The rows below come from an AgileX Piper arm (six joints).
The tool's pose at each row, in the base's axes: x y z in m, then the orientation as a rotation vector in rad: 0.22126 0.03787 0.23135 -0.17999 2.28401 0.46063; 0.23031 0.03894 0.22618 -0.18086 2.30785 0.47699; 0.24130 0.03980 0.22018 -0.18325 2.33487 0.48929; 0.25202 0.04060 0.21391 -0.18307 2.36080 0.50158; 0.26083 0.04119 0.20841 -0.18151 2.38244 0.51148; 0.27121 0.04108 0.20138 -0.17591 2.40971 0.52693; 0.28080 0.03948 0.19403 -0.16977 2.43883 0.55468
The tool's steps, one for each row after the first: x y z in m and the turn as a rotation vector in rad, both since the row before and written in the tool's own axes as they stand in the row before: -0.00239 -0.00285 0.00979 -0.00982 0.02456 0.00936; -0.00344 -0.00387 0.01143 -0.00699 0.02764 0.00757; -0.00340 -0.00399 0.01129 -0.00629 0.02610 0.00911; -0.00283 -0.00348 0.00939 -0.00457 0.02148 0.00844; -0.00325 -0.00502 0.01102 -0.00687 0.02666 0.01396; -0.00281 -0.00631 0.01004 -0.01521 0.02975 0.01811
